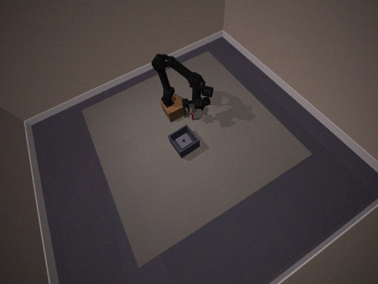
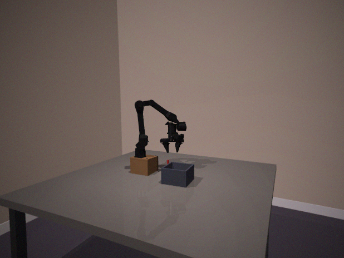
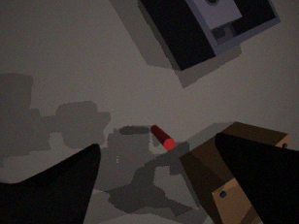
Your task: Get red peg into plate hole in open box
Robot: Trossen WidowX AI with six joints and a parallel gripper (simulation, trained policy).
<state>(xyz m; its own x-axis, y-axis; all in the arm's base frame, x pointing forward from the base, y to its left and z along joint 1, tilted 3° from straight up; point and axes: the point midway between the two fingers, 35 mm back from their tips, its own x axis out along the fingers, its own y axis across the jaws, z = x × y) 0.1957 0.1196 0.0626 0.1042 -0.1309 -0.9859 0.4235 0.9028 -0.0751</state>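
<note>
My gripper tip is now 3 cm past the red peg, 1 cm to the left of it and 9 cm above it. From my gripper tip the other things lie so: dark box 12 cm ahead, 18 cm to the right, 11 cm below; then light plate 12 cm ahead, 18 cm to the right, 9 cm below.
</note>
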